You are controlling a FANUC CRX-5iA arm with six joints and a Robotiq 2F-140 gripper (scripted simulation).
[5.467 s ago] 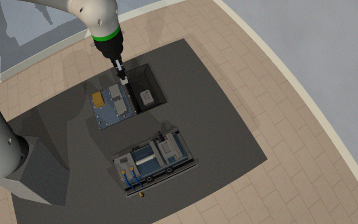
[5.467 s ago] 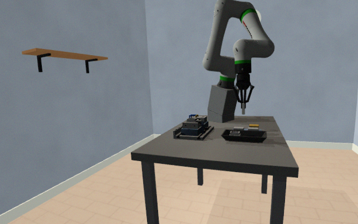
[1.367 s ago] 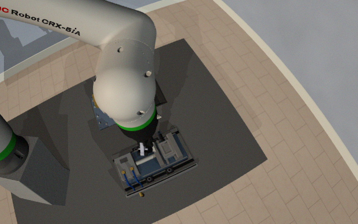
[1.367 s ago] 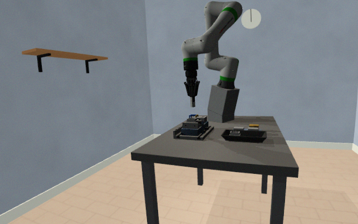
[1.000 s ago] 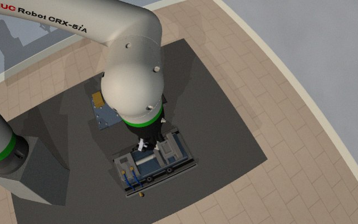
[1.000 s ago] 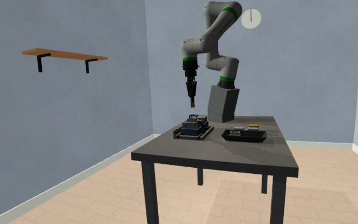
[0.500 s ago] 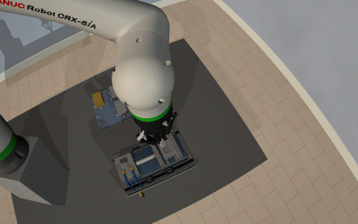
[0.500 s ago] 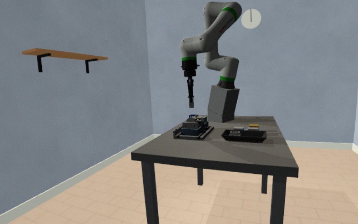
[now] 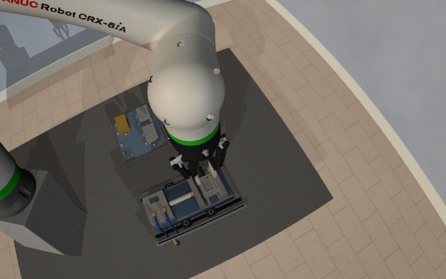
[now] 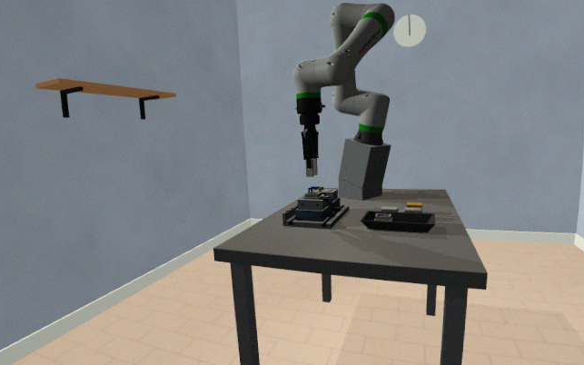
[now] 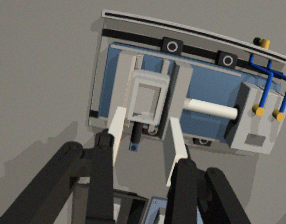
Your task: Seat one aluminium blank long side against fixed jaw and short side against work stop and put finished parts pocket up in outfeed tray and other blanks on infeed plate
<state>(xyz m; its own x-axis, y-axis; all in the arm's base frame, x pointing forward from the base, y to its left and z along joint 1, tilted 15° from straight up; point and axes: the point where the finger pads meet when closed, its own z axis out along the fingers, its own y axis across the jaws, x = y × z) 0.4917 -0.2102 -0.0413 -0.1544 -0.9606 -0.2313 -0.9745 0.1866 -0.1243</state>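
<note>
Now: the white rod 14 cm below my hand, 9 cm behind it and 2 cm to the left of it. Round my hand: brass blank: 40 cm to the left, 19 cm below, 13 cm behind; then vise: 17 cm below, 7 cm behind, 1 cm to the left.
</note>
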